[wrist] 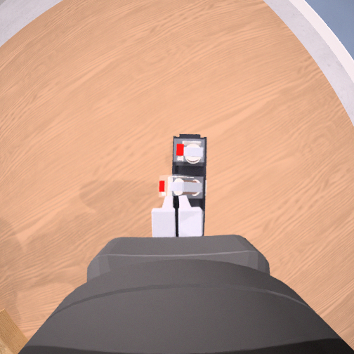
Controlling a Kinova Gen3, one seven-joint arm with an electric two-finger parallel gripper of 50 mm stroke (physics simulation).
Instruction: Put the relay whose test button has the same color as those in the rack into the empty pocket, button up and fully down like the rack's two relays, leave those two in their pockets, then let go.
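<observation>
The black rack (189, 170) stands upright in the view, its near part hidden behind my gripper. A clear-cased relay (192, 152) with a red button sits in the far pocket, button up. A second clear relay (185, 186) with a red button lies across the rack nearer to me. Its button end sticks out past the rack's left side, so it is out of line with the far relay and looks tilted or raised. My gripper (175, 209) is shut and empty, its tips at the near edge of this second relay. Any relay under the fingers is hidden.
The wood-grain table top (100, 110) lies around the rack, with a pale curved rim (320, 55) at the upper right. A light wooden edge (11, 332) shows at the lower left. My dark gripper body covers the bottom of the view.
</observation>
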